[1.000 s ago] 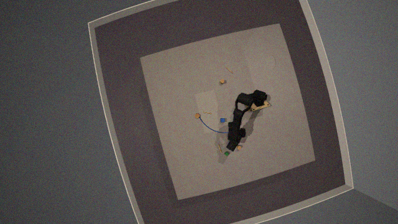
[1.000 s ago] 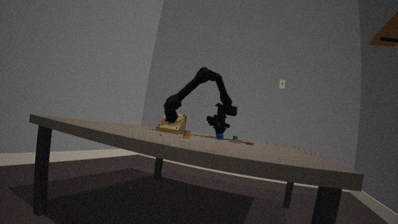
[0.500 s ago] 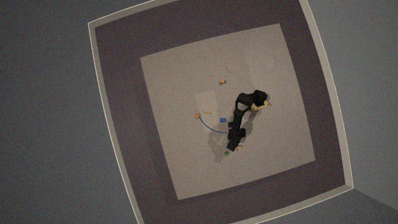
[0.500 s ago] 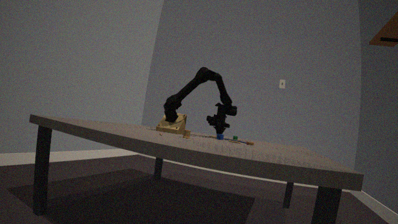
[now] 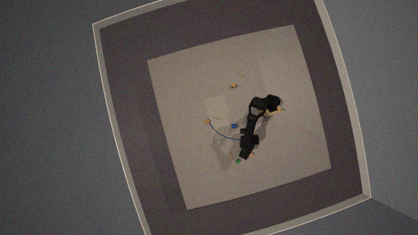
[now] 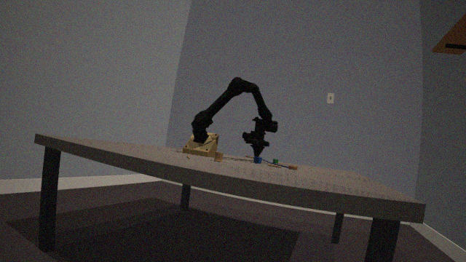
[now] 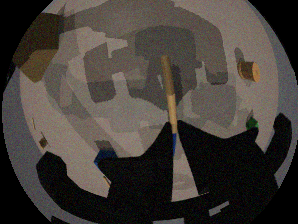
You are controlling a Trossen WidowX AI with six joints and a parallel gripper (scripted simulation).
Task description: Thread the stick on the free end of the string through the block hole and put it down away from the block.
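The green cube is 8 cm ahead of my gripper tip, 16 cm to the left of it and 1 cm below it. The rest, counted from my gripper tip: blue block 4 cm ahead, 12 cm to the right; then thin wooden stick 2 cm behind; then round wooden button 23 cm ahead, 21 cm to the right, 1 cm below.
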